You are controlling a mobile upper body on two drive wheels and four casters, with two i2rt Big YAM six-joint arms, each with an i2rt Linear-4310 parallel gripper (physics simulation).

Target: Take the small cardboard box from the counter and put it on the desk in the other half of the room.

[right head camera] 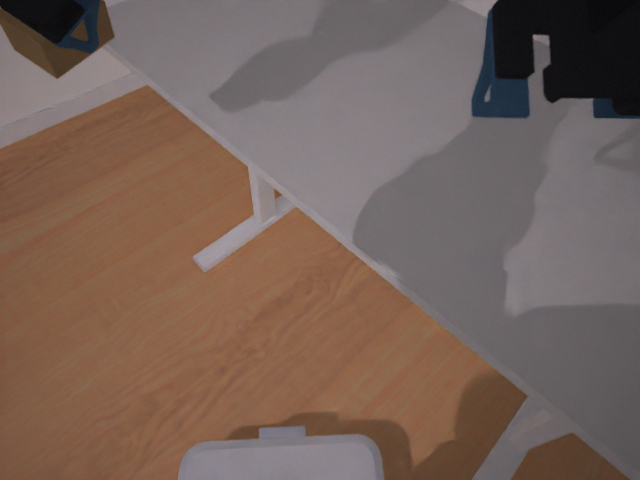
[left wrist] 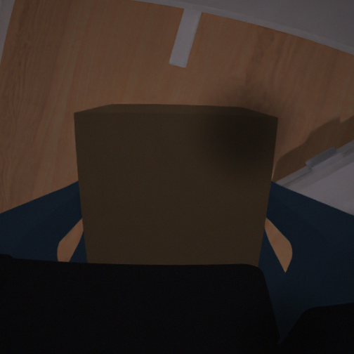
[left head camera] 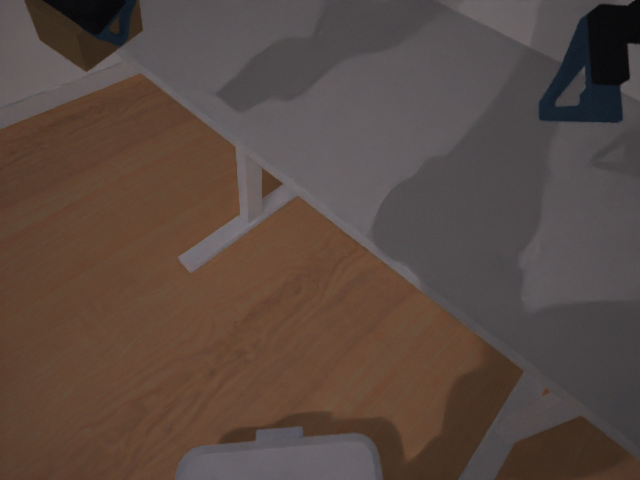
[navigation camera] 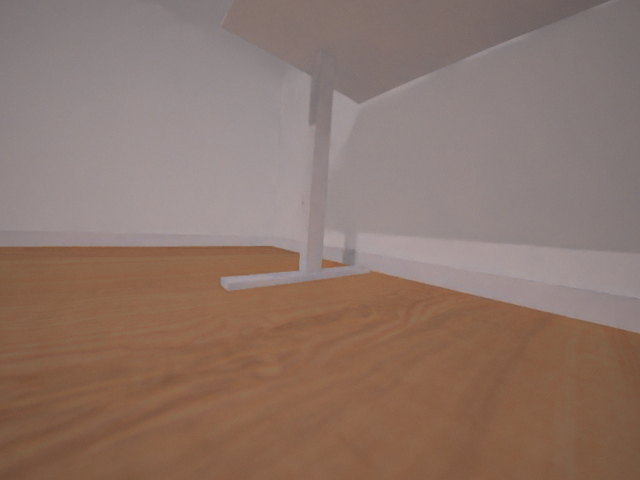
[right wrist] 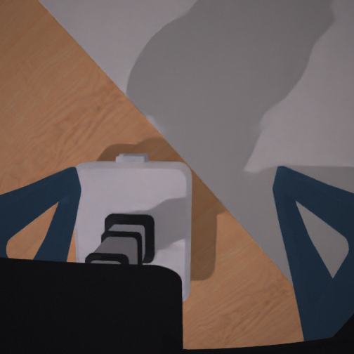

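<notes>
The small brown cardboard box is at the upper left of both head views. My left gripper is shut on it, one finger on each side. The box is in the air beside the desk's left end; floor shows around it in the left wrist view. The light grey desk runs diagonally on the right; its underside shows in the navigation view. My right gripper is open and empty, high near the desk's front edge. The counter does not show.
White desk legs stand on foot bars. The robot's white base is close to the desk's front edge. A wall stands behind the desk, and another wall is at the left.
</notes>
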